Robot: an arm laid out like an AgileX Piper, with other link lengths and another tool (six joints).
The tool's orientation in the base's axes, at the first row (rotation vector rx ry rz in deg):
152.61, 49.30, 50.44
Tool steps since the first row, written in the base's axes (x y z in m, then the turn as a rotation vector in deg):
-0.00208, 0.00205, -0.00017, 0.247, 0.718, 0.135
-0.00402, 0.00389, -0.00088, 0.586, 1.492, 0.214
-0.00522, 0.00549, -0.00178, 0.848, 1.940, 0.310
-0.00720, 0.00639, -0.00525, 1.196, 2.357, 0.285
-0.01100, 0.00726, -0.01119, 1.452, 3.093, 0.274
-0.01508, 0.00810, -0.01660, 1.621, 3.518, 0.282
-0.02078, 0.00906, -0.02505, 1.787, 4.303, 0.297
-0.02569, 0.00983, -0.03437, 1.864, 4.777, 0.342
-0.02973, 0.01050, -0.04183, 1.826, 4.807, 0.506
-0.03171, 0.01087, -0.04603, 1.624, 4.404, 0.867
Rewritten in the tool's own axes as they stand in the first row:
-0.00023, -0.00269, -0.00114, 0.648, -0.417, 0.031
-0.00075, -0.00533, -0.00175, 1.362, -0.857, 0.161
-0.00102, -0.00751, -0.00177, 1.843, -1.062, 0.235
-0.00344, -0.01041, -0.00019, 2.303, -1.247, 0.458
-0.00825, -0.01502, 0.00227, 2.897, -1.727, 0.611
-0.01301, -0.01955, 0.00415, 3.262, -1.989, 0.701
-0.02020, -0.02603, 0.00748, 3.839, -2.541, 0.778
-0.02741, -0.03230, 0.01199, 4.189, -2.872, 0.782
-0.03321, -0.03741, 0.01554, 4.261, -2.855, 0.628
-0.03630, -0.04014, 0.01771, 4.065, -2.492, 0.223

